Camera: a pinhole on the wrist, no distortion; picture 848 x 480 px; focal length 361.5 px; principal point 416.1 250.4 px. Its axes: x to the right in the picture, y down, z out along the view. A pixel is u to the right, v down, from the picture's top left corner.
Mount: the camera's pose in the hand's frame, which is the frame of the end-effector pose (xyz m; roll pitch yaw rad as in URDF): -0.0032 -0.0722 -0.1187 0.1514 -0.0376 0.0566
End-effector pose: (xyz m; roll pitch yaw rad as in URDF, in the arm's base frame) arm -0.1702 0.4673 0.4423 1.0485 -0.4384 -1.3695
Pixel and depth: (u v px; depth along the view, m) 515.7 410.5 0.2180
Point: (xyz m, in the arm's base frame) -0.2661 0.4285 0.5071
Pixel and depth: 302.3 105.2 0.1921
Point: -0.3080 0.4429 0.2987
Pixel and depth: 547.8 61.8 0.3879
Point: -0.4925 0.2033 0.3559
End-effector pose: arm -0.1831 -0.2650 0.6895 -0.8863 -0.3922 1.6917
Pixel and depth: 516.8 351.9 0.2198
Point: -0.2424 -0.2668 0.8017
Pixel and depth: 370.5 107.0 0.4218
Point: -0.1748 -0.4748 1.0437
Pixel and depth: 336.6 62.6 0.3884
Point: -0.1221 -0.4950 1.0315
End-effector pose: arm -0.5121 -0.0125 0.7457 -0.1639 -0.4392 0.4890
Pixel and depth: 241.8 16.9 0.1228
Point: -0.4862 -0.1937 0.7350
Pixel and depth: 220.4 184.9 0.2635
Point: -0.6223 -0.2346 0.8219
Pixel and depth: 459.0 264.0 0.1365
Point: -0.4779 -0.0884 0.7779
